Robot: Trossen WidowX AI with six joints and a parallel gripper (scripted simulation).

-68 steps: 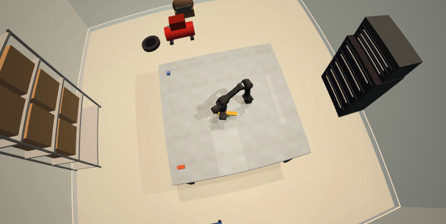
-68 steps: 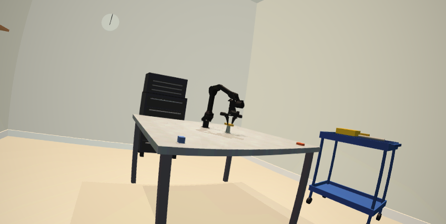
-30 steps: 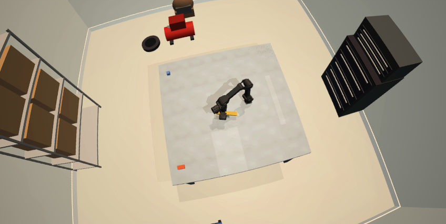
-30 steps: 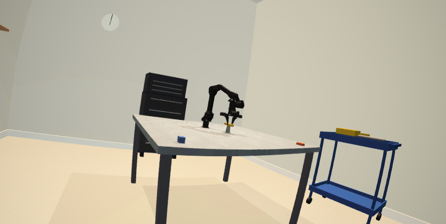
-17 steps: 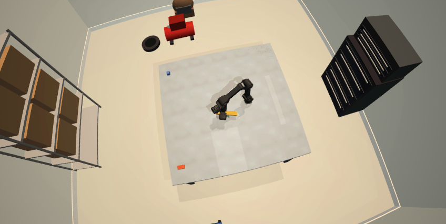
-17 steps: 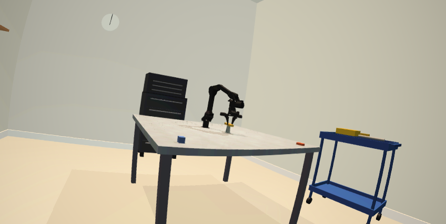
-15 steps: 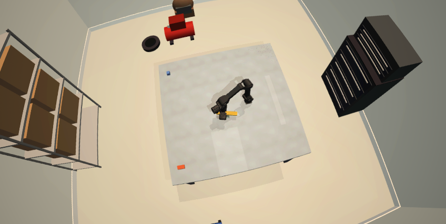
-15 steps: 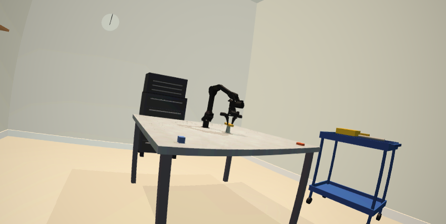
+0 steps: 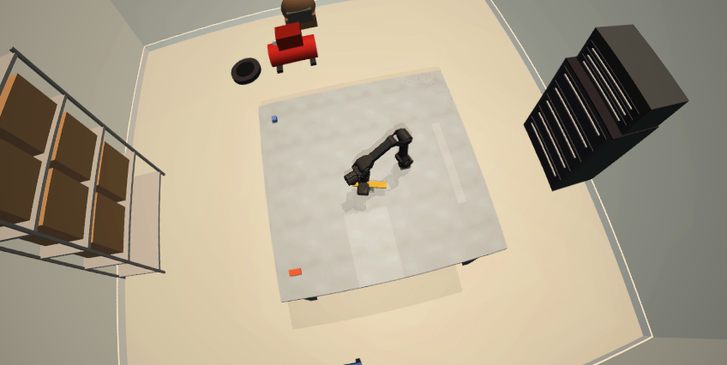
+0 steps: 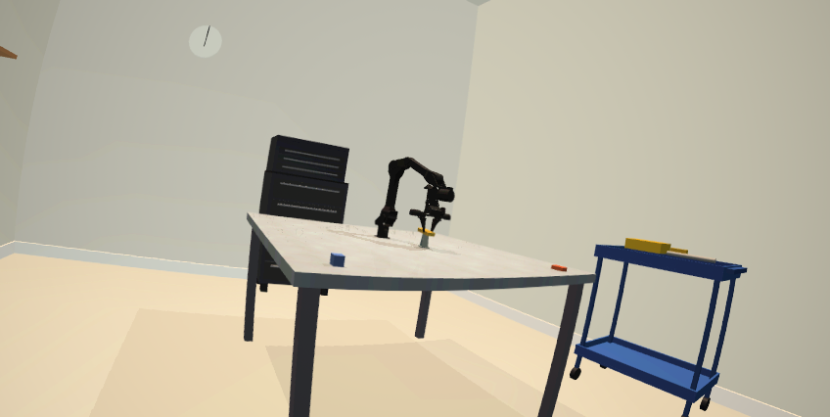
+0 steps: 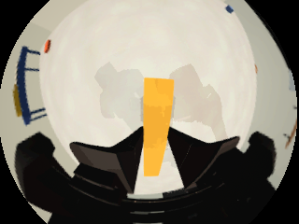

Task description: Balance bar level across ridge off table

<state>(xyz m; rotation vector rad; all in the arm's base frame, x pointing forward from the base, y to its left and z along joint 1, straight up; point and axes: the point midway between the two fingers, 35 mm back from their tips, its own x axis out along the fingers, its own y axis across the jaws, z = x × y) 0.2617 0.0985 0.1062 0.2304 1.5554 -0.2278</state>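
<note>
My gripper tip is now 3 cm past the bar and 1 cm to the right of it. From my gripper tip the other things lie so: small blue cube (60 cm to the right, 48 cm ahead, 6 cm below); orange block (48 cm ahead, 40 cm to the left, 6 cm below).
</note>
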